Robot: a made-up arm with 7 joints. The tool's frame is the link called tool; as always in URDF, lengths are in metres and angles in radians. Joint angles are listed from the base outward.
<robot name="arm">
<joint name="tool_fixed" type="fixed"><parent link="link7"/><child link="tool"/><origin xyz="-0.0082 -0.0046 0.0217" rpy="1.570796 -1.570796 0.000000"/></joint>
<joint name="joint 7" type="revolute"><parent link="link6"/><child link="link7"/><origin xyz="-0.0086 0.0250 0.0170" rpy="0.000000 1.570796 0.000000"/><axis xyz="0 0 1"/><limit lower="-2.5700" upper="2.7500"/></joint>
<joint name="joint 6" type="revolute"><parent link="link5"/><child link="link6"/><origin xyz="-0.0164 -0.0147 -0.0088" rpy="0.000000 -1.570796 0.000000"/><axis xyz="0 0 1"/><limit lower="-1.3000" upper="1.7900"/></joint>
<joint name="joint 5" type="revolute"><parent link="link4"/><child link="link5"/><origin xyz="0.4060 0.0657 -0.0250" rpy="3.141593 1.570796 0.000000"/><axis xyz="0 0 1"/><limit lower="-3.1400" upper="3.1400"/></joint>
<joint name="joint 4" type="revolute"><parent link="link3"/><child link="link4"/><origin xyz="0.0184 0.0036 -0.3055" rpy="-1.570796 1.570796 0.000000"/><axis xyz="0 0 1"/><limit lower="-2.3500" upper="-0.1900"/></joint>
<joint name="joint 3" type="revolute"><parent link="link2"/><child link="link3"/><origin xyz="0.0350 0.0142 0.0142" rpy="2.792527 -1.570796 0.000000"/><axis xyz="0 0 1"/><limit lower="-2.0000" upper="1.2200"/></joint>
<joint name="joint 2" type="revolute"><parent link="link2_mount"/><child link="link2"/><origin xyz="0.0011 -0.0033 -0.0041" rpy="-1.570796 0.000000 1.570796"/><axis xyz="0 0 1"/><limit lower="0.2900" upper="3.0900"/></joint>
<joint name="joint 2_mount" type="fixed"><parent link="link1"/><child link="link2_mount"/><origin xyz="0.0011 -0.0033 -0.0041"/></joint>
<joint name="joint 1" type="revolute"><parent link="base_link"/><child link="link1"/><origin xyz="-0.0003 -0.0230 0.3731" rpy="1.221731 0.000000 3.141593"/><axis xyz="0 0 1"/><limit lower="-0.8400" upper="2.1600"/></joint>
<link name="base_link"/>
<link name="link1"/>
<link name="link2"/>
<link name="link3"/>
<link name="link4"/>
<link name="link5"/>
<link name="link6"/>
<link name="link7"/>
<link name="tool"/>
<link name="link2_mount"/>
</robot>
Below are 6 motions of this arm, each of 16 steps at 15 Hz.
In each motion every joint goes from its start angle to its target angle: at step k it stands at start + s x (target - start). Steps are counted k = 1, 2, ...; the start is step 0. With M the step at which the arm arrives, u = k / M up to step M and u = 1 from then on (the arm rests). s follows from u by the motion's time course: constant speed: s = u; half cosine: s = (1 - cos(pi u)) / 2; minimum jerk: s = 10 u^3 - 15 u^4 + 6 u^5.
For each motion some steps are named. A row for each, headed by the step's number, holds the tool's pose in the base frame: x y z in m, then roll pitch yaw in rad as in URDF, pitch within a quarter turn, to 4 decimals.
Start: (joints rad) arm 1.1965 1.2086 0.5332 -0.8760 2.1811 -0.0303 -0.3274
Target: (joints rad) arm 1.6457 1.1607 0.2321 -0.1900 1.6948 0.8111 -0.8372
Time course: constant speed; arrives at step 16
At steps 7, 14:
7: -0.4203 0.5334 0.3227 2.1478 -0.5820 -1.0978
14: -0.5196 0.4493 0.5102 1.3497 -0.3952 -0.3294

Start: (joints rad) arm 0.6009 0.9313 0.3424 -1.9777 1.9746 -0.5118 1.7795
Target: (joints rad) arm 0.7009 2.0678 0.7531 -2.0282 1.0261 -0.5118 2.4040
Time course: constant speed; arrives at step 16
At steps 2, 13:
2: 0.2826 0.2726 0.1526 -0.5337 0.3384 -2.7861
13: 0.3918 0.1793 0.3837 -1.5216 0.2887 2.4420

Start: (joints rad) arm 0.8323 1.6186 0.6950 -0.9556 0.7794 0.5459 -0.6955
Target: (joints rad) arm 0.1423 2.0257 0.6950 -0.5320 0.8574 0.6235 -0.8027
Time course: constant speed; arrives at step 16
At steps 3, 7, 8, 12, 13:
3: 0.1823 0.6066 0.4720 1.5146 -0.2189 -1.8727
7: 0.1954 0.5960 0.5528 1.6382 -0.1182 -1.8991
8: 0.1951 0.5924 0.5733 1.6708 -0.0933 -1.9028
12: 0.1795 0.5748 0.6537 1.8090 0.0031 -1.9065
13: 0.1719 0.5697 0.6729 1.8458 0.0261 -1.9047

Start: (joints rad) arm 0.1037 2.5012 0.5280 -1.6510 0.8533 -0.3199 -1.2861
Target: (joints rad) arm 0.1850 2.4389 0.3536 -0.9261 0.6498 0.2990 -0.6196
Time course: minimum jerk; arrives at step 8
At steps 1, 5, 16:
1: 0.3989 0.0316 0.7146 0.1390 0.1160 2.4033
5: 0.3811 0.2240 0.7994 0.7365 0.4456 -2.9466
16: 0.3469 0.2972 0.8209 1.0565 0.5169 -2.5311

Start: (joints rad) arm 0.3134 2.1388 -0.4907 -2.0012 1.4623 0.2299 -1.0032
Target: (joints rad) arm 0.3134 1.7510 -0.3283 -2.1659 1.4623 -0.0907 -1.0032
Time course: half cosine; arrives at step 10
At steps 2, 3, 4, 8, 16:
2: 0.3175 0.2925 0.1653 1.6031 -1.0806 -3.1180
3: 0.3176 0.2785 0.1567 1.7408 -1.0330 3.0300
4: 0.3178 0.2607 0.1474 1.8804 -0.9606 2.8959
8: 0.3192 0.1897 0.1265 2.1997 -0.5988 2.6243
16: 0.3195 0.1780 0.1253 2.2331 -0.5315 2.6036

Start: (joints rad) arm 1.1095 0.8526 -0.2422 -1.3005 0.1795 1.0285 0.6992
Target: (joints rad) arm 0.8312 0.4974 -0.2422 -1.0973 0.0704 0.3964 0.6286
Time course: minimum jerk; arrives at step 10
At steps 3, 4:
3: -0.2178 0.2675 -0.1407 1.0610 -0.6371 -0.5885
4: -0.2082 0.2521 -0.1567 1.0889 -0.7547 -0.6190

